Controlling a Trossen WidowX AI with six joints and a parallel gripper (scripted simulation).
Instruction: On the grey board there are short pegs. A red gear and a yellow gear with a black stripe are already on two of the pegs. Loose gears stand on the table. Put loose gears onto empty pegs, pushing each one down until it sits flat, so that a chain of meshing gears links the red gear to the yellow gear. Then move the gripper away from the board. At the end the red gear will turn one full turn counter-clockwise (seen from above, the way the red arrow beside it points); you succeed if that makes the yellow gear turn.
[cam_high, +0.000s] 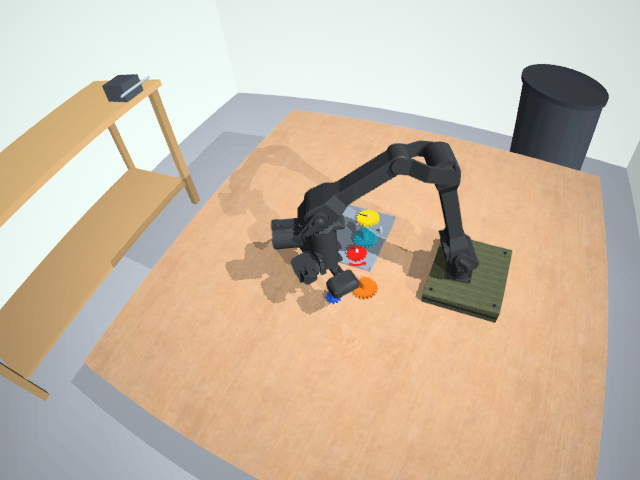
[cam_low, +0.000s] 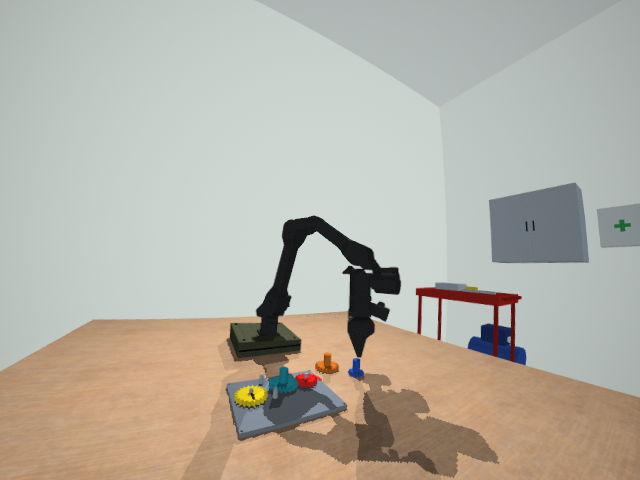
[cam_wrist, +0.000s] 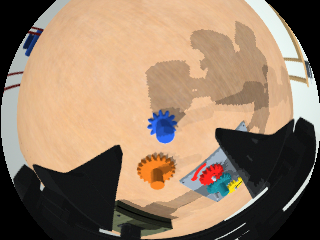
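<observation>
The blue gear lies 50 mm below my gripper tip. Also, from my gripper tip: cyan gear 20 mm behind, 200 mm to the right, 40 mm below; red gear 20 mm behind, 150 mm to the right, 50 mm below; orange gear 70 mm behind, 50 mm to the right, 50 mm below.
</observation>
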